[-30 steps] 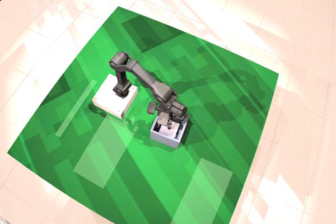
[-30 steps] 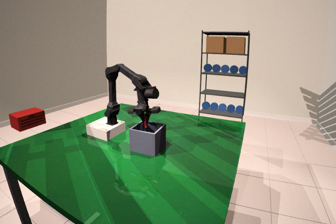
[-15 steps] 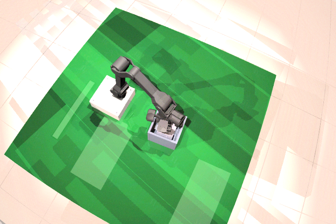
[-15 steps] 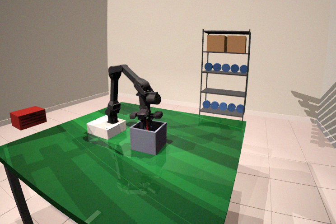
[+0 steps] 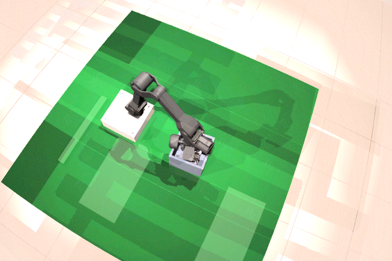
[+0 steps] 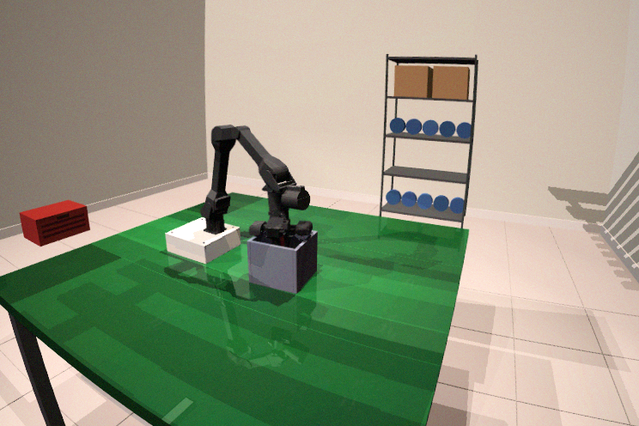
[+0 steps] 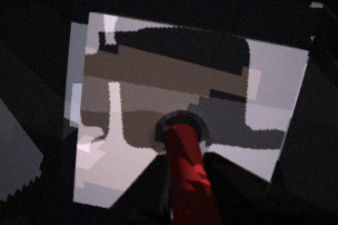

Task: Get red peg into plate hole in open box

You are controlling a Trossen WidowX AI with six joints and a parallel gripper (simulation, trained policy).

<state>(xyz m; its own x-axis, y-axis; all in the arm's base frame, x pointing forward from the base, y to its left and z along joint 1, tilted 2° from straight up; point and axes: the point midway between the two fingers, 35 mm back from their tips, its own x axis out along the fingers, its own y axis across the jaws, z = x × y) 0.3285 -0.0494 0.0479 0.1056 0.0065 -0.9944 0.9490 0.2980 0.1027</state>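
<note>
The red peg is 2 cm above my gripper tip. Also, from my gripper tip: plate (3 cm below).
</note>
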